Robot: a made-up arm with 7 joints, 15 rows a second.
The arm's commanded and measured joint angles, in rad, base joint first. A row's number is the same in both.
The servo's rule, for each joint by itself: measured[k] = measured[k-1] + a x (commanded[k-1-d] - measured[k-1]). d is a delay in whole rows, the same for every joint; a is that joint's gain. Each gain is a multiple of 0.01, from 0.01 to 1. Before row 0 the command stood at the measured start. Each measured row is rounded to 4 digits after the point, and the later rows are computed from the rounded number. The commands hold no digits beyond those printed.
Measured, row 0:
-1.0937, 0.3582, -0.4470, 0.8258, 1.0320, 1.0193, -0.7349
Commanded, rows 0 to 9:
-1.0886, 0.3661, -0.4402, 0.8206, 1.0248, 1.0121, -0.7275
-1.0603, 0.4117, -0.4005, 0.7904, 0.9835, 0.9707, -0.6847
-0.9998, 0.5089, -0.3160, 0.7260, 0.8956, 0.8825, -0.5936
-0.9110, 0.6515, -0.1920, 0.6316, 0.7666, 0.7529, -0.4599
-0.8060, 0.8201, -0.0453, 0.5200, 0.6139, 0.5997, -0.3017
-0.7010, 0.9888, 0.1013, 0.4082, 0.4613, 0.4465, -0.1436
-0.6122, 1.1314, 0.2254, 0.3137, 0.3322, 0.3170, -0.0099
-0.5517, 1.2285, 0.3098, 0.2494, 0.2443, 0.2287, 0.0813
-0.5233, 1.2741, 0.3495, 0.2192, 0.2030, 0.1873, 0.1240
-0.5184, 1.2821, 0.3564, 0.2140, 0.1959, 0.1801, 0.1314
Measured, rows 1 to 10:
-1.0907, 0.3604, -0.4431, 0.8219, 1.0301, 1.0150, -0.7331
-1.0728, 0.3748, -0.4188, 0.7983, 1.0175, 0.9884, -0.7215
-1.0297, 0.4123, -0.3602, 0.7441, 0.9846, 0.9249, -0.6908
-0.9597, 0.4793, -0.2643, 0.6597, 0.9257, 0.8217, -0.6354
-0.8690, 0.5747, -0.1395, 0.5549, 0.8415, 0.6885, -0.5553
-0.7699, 0.6906, -0.0022, 0.4449, 0.7388, 0.5433, -0.4565
-0.6769, 0.8140, 0.1275, 0.3465, 0.6290, 0.4075, -0.3493
-0.6030, 0.9301, 0.2314, 0.2737, 0.5251, 0.3002, -0.2460
-0.5560, 1.0264, 0.2987, 0.2328, 0.4381, 0.2325, -0.1572
-0.5338, 1.0980, 0.3316, 0.2187, 0.3727, 0.2011, -0.0879
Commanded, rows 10 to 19:
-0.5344, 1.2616, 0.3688, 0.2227, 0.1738, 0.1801, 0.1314
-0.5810, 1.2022, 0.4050, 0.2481, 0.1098, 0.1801, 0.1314
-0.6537, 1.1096, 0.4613, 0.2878, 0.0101, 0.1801, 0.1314
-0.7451, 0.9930, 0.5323, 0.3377, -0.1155, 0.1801, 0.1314
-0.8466, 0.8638, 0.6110, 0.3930, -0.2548, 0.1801, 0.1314
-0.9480, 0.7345, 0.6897, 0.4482, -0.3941, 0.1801, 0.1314
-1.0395, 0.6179, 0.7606, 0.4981, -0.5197, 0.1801, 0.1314
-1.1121, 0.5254, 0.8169, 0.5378, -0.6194, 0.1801, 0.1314
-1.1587, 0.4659, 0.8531, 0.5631, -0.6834, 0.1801, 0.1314
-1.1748, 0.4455, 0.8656, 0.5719, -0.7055, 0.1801, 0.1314
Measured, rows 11 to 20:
-0.5342, 1.1438, 0.3528, 0.2217, 0.3190, 0.1885, -0.0353
-0.5618, 1.1602, 0.3826, 0.2415, 0.2625, 0.1835, 0.0047
-0.6160, 1.1460, 0.4275, 0.2762, 0.1944, 0.1815, 0.0351
-0.6922, 1.1032, 0.4872, 0.3223, 0.1107, 0.1807, 0.0582
-0.7833, 1.0362, 0.5578, 0.3753, 0.0120, 0.1803, 0.0758
-0.8805, 0.9517, 0.6330, 0.4300, -0.0976, 0.1802, 0.0891
-0.9743, 0.8582, 0.7057, 0.4811, -0.2116, 0.1801, 0.0993
-1.0556, 0.7650, 0.7691, 0.5236, -0.3217, 0.1801, 0.1070
-1.1164, 0.6813, 0.8170, 0.5532, -0.4194, 0.1801, 0.1129
-1.1509, 0.6153, 0.8447, 0.5672, -0.4966, 0.1801, 0.1173

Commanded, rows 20 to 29:
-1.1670, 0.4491, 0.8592, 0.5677, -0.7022, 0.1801, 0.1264
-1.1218, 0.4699, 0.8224, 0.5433, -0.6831, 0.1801, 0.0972
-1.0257, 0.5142, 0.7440, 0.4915, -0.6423, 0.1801, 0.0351
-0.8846, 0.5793, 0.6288, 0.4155, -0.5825, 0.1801, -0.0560
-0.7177, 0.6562, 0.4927, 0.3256, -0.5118, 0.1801, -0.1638
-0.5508, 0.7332, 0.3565, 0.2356, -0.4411, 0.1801, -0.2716
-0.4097, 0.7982, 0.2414, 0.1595, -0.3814, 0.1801, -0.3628
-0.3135, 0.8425, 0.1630, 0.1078, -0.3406, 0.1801, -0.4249
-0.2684, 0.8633, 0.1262, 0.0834, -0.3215, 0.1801, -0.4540
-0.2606, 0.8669, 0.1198, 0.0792, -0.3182, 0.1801, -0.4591
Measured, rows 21 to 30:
-1.1604, 0.5688, 0.8530, 0.5676, -0.5521, 0.1801, 0.1195
-1.1376, 0.5411, 0.8356, 0.5494, -0.5875, 0.1801, 0.1141
-1.0716, 0.5336, 0.7834, 0.5060, -0.6023, 0.1801, 0.0951
-0.9613, 0.5464, 0.6953, 0.4381, -0.5970, 0.1801, 0.0588
-0.8176, 0.5771, 0.5798, 0.3537, -0.5740, 0.1801, 0.0054
-0.6602, 0.6208, 0.4525, 0.2651, -0.5381, 0.1801, -0.0611
-0.5124, 0.6705, 0.3322, 0.1859, -0.4958, 0.1801, -0.1335
-0.3950, 0.7187, 0.2358, 0.1273, -0.4539, 0.1801, -0.2034
-0.3203, 0.7592, 0.1733, 0.0944, -0.4182, 0.1801, -0.2635
-0.2851, 0.7894, 0.1428, 0.0830, -0.3912, 0.1801, -0.3104

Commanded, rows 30 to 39:
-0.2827, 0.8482, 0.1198, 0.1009, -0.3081, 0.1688, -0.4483
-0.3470, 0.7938, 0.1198, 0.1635, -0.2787, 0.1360, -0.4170
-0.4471, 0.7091, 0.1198, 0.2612, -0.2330, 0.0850, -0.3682
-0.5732, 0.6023, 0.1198, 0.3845, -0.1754, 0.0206, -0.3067
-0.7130, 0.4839, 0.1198, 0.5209, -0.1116, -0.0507, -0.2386
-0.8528, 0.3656, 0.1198, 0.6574, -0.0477, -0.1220, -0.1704
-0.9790, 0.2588, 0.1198, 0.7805, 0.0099, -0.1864, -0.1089
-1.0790, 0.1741, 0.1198, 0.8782, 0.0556, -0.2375, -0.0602
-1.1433, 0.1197, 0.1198, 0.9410, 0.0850, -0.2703, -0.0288
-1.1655, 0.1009, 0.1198, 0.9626, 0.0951, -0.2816, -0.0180
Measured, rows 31 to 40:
-0.2837, 0.8059, 0.1297, 0.0964, -0.3688, 0.1733, -0.3435
-0.3210, 0.8025, 0.1241, 0.1467, -0.3445, 0.1509, -0.3611
-0.3954, 0.7763, 0.1216, 0.2326, -0.3144, 0.1114, -0.3628
-0.5003, 0.7276, 0.1206, 0.3465, -0.2769, 0.0569, -0.3493
-0.6258, 0.6594, 0.1201, 0.4773, -0.2323, -0.0077, -0.3227
-0.7597, 0.5771, 0.1199, 0.6124, -0.1825, -0.0763, -0.2861
-0.8891, 0.4880, 0.1198, 0.7385, -0.1306, -0.1424, -0.2436
-1.0011, 0.4001, 0.1198, 0.8433, -0.0803, -0.1995, -0.1996
-1.0850, 0.3216, 0.1198, 0.9166, -0.0357, -0.2420, -0.1586
-1.1325, 0.2598, 0.1198, 0.9511, -0.0004, -0.2658, -0.1249

